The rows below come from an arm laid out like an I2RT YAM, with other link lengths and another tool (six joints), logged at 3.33 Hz.
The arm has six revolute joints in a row. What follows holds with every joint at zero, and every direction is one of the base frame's. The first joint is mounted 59.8 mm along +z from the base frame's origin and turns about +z. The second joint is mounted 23.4 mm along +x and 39.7 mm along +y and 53.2 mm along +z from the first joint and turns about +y. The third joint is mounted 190.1 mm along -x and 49.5 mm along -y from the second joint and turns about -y. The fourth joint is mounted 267 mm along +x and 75 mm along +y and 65.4 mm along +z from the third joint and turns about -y. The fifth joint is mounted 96.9 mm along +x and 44.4 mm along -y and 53.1 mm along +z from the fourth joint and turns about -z. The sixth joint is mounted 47.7 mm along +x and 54.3 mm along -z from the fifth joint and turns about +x. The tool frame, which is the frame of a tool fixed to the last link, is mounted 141 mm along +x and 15 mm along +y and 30 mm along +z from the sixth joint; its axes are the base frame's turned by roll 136.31, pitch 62.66 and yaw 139.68 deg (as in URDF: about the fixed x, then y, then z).
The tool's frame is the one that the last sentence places.
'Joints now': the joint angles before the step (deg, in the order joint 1, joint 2, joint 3, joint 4, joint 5, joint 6). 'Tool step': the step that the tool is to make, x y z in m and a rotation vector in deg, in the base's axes. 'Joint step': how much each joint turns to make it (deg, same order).
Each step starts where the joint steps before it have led.
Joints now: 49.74 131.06 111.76 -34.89 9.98 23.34
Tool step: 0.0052 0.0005 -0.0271 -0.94 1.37 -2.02
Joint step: 0.01 5.18 3.21 0.02 0.80 1.94
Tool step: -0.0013 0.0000 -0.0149 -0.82 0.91 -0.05
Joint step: 0.08 2.10 0.88 -0.03 -0.07 0.21
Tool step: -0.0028 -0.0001 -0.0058 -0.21 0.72 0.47
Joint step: 0.00 0.31 -0.30 0.01 -0.60 -0.18
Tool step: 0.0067 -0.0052 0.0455 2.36 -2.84 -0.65
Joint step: -0.65 -6.70 -3.00 0.01 0.52 -0.36
